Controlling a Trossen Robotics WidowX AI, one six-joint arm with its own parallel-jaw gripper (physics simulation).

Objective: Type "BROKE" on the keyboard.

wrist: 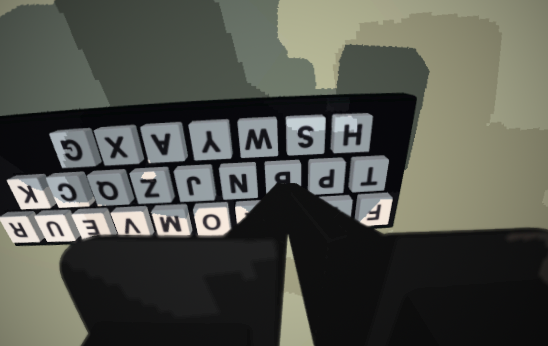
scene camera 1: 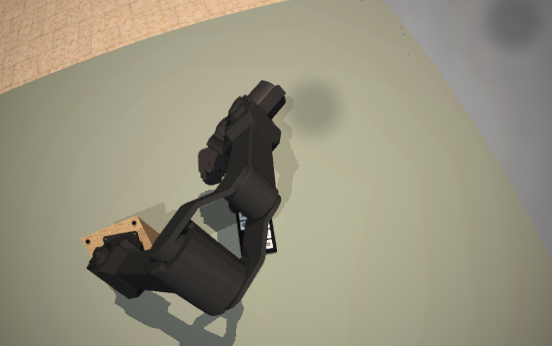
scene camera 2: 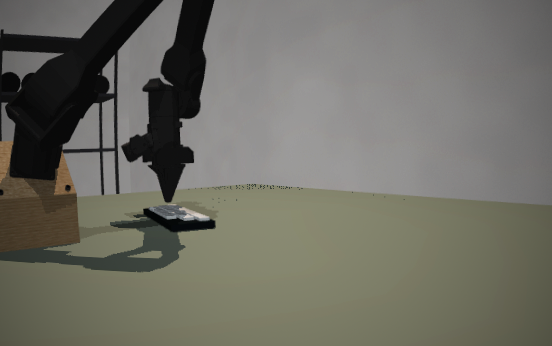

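Pixels of known places: gripper, fingertip midpoint: (wrist: pixel 285 193) (scene camera 2: pixel 168 202); arm's base, link origin: (scene camera 1: pixel 124 249) (scene camera 2: pixel 32 163).
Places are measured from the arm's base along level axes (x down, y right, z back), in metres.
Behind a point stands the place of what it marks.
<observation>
The black keyboard (scene camera 1: pixel 271 247) {x 0.094, y 0.035, z -0.261 m} (scene camera 2: pixel 194 227) {x 0.107, y 0.040, z -0.235 m} (wrist: pixel 200 109) {x 0.099, y -0.082, z -0.213 m} lies flat, its grey-white letter keys upside down in the wrist view. My gripper (scene camera 2: pixel 168 200) {x 0.083, y -0.113, z -0.250 m} (wrist: pixel 285 193) {x 0.083, y -0.113, z -0.250 m} is shut and empty, pointing down. Its tips show just above the keyboard's keys in scene camera 2. In the wrist view they overlap the B key (wrist: pixel 282 172) {x 0.094, y -0.113, z -0.245 m} and hide part of it; contact cannot be told. The R key (wrist: pixel 19 229) {x 0.094, y 0.026, z -0.256 m}, E key (wrist: pixel 91 228) {x 0.094, y -0.014, z -0.261 m} and O key (wrist: pixel 211 221) {x 0.094, y -0.075, z -0.266 m} are in the bottom row, the K key (wrist: pixel 34 193) {x 0.094, y 0.006, z -0.237 m} at the middle row's left end. The fingers hide bottom-row keys between O and F.
The arm's wooden base block (scene camera 1: pixel 112 231) {x -0.027, y -0.029, z 0.008 m} (scene camera 2: pixel 37 220) {x 0.075, y 0.049, z 0.000 m} stands beside the keyboard. The arm covers much of the keyboard in scene camera 1. A dark shelf rack (scene camera 2: pixel 117 150) stands behind the base by the grey wall. Arm shadows fall on the green surface (scene camera 1: pixel 375 200) {x 0.112, y -0.008, z -0.502 m} (scene camera 2: pixel 350 280) {x 0.112, y 0.375, z -0.240 m}.
</observation>
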